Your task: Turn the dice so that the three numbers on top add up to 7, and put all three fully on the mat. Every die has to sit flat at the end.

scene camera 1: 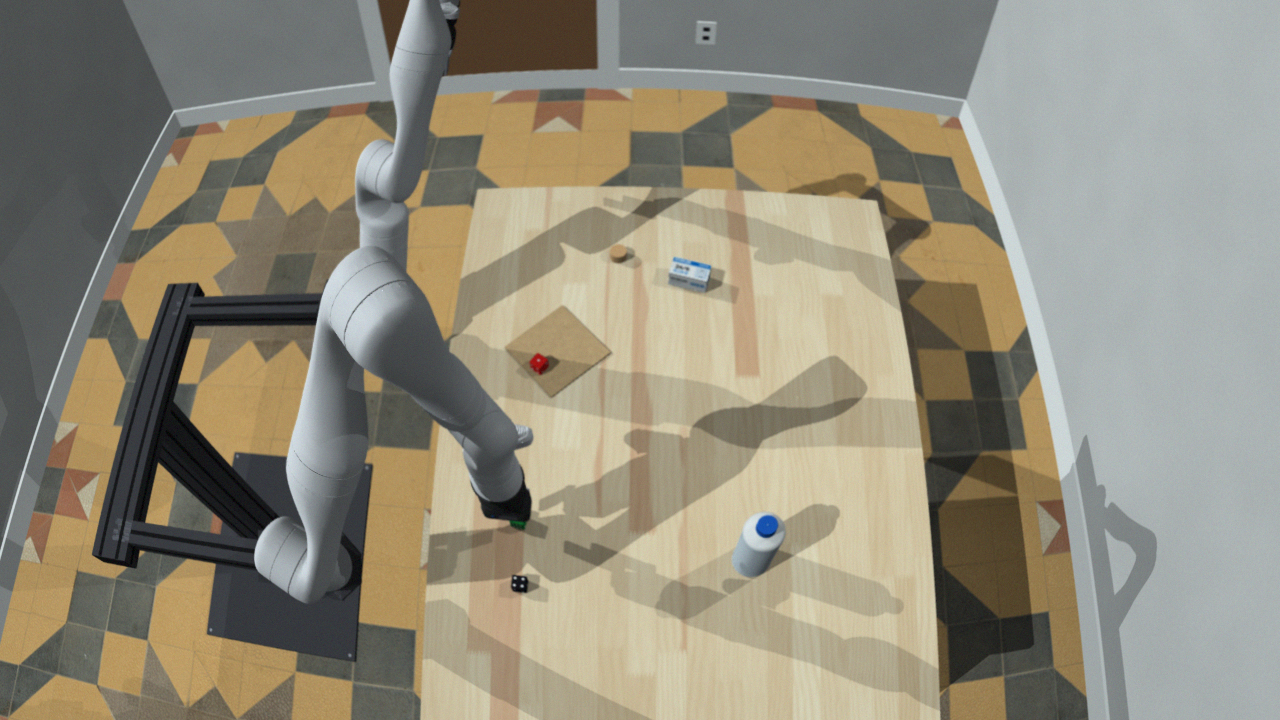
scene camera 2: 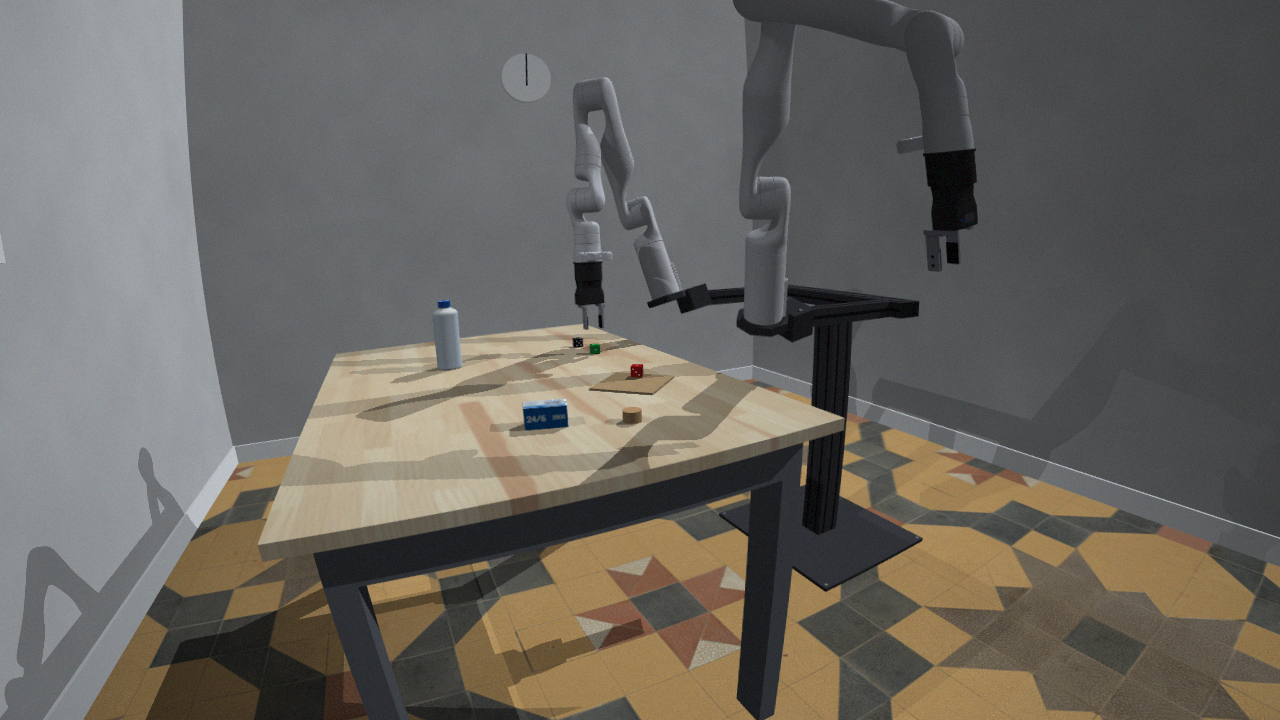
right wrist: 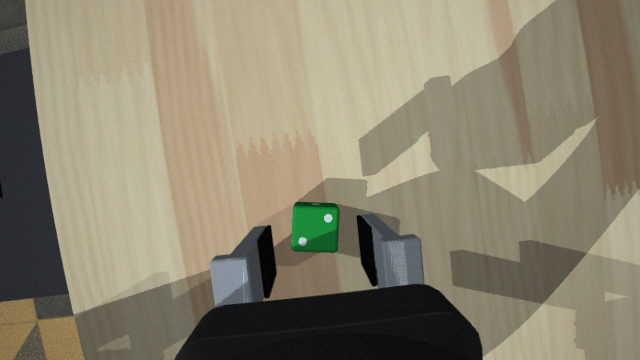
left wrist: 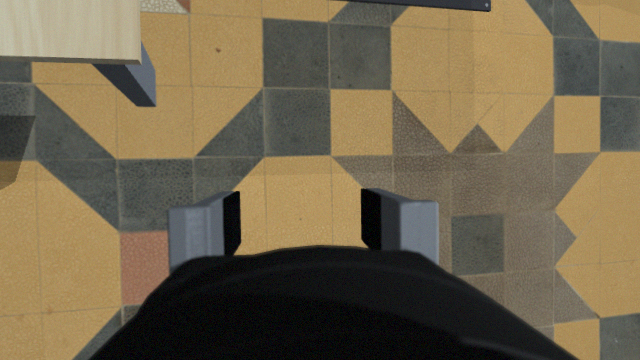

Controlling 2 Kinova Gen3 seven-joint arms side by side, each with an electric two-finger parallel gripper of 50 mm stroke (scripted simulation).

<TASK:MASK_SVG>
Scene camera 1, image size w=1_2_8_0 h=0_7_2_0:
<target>my right gripper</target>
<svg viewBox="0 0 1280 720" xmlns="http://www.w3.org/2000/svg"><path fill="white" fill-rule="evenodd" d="M530 489L526 488L524 483L521 493L514 500L505 504L490 504L478 498L484 516L489 519L517 522L529 521L532 507Z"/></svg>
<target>brown square mat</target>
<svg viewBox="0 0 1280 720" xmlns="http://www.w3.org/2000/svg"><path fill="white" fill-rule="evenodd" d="M563 305L505 346L505 349L551 398L611 354ZM537 353L547 358L549 367L541 375L530 367L530 361Z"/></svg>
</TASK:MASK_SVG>
